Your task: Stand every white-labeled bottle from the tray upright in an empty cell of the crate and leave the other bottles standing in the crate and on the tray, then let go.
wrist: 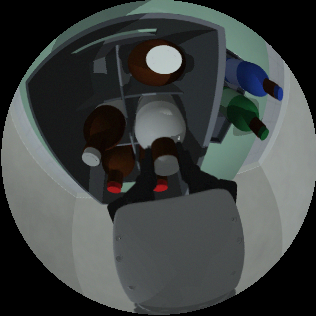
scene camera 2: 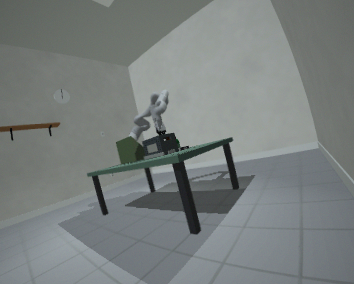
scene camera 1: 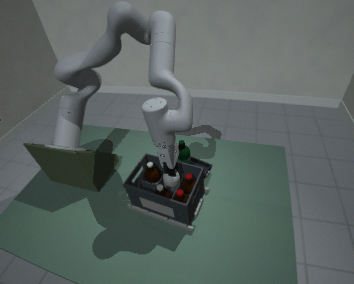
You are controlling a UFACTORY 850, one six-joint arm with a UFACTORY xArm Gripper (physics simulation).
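Blue bottle, wrist view (249, 76).
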